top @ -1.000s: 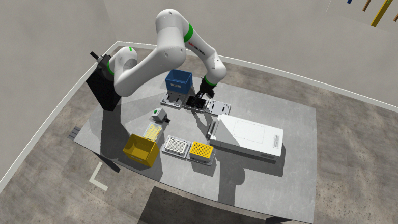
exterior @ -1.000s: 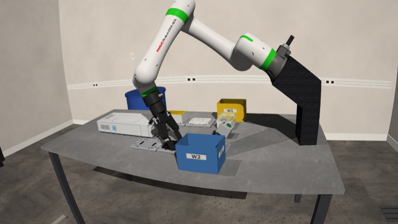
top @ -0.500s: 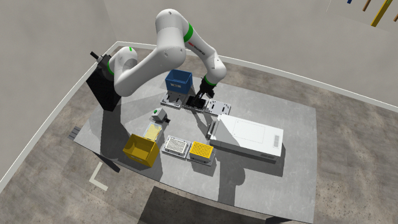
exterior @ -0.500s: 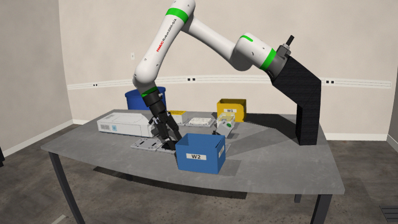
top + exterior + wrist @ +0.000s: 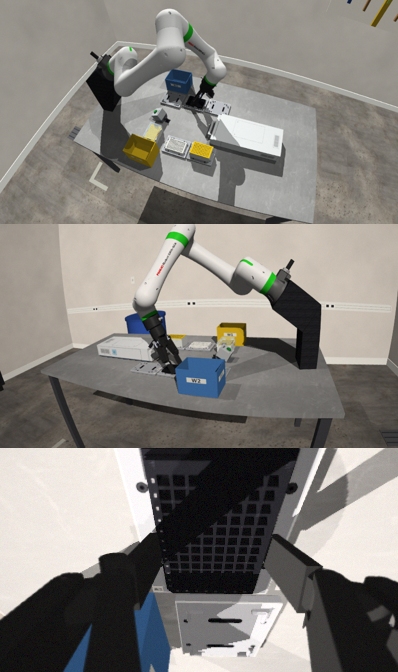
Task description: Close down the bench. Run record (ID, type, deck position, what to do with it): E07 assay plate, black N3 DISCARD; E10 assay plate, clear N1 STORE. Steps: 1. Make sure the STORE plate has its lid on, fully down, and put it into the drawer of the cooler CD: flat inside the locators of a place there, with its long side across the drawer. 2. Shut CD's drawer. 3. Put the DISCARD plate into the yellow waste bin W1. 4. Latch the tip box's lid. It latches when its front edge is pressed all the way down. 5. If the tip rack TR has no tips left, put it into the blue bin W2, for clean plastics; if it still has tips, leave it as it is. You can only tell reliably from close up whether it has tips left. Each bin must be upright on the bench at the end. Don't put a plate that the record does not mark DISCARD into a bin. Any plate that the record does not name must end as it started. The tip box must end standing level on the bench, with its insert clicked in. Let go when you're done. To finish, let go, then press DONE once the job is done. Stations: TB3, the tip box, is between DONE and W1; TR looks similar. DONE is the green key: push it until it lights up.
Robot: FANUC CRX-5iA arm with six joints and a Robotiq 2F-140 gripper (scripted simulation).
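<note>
The clear tip box lid is 310 mm to the right of my hand, 250 mm behind it and 10 mm above it. Round my hand: green DONE key: 270 mm behind, 150 mm to the right, 20 mm above; black assay plate: 20 mm below; blue bin W2: 170 mm to the left, 150 mm behind.
</note>
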